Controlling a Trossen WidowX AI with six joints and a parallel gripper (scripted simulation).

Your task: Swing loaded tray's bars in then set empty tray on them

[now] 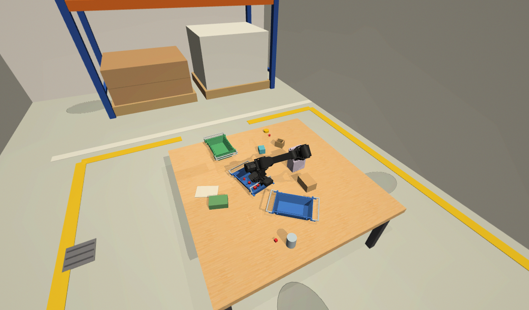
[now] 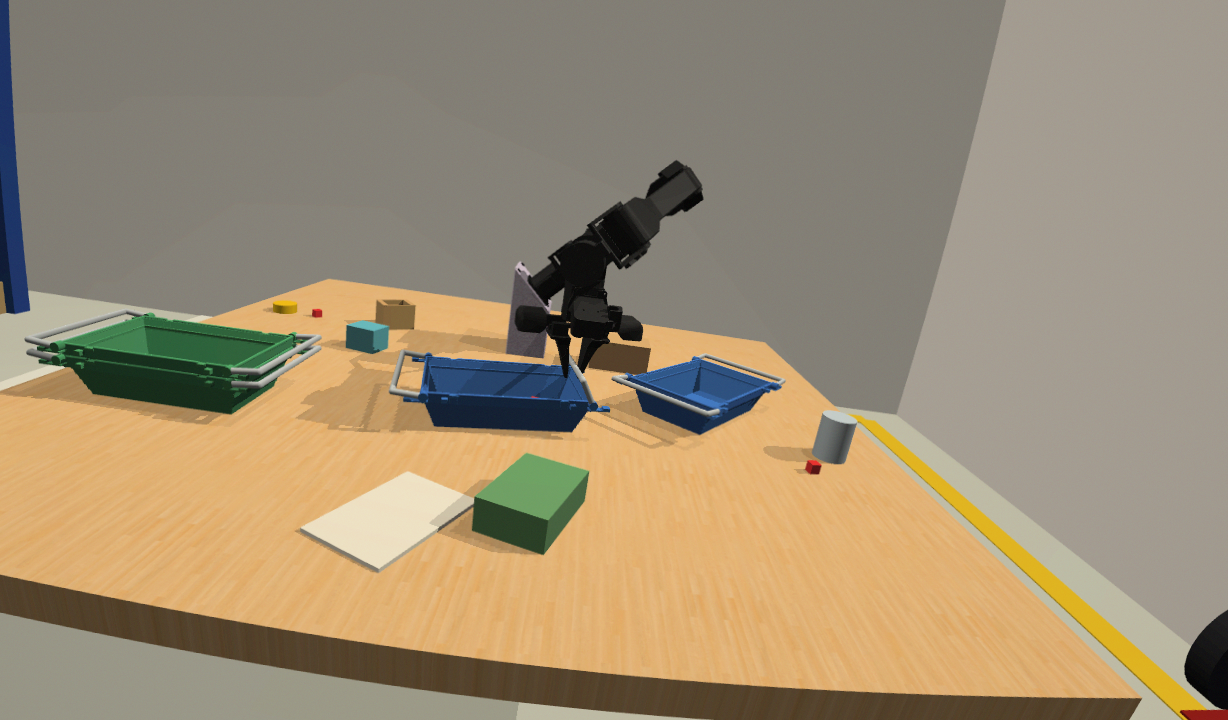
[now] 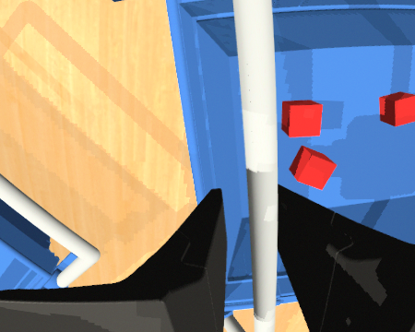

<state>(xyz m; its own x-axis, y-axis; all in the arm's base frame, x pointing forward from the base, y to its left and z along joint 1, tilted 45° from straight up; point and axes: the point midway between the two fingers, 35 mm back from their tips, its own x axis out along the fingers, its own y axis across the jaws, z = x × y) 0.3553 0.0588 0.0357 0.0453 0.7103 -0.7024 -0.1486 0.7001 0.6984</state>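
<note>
The blue tray is 90 mm behind my gripper tip, 240 mm to the left of it and 20 mm below it. Round my gripper tip: cream sheet 320 mm ahead, 190 mm to the right, 60 mm below; grey cylinder 60 mm ahead, 420 mm to the left, 30 mm below; green block 290 mm ahead, 50 mm to the right, 50 mm below.
</note>
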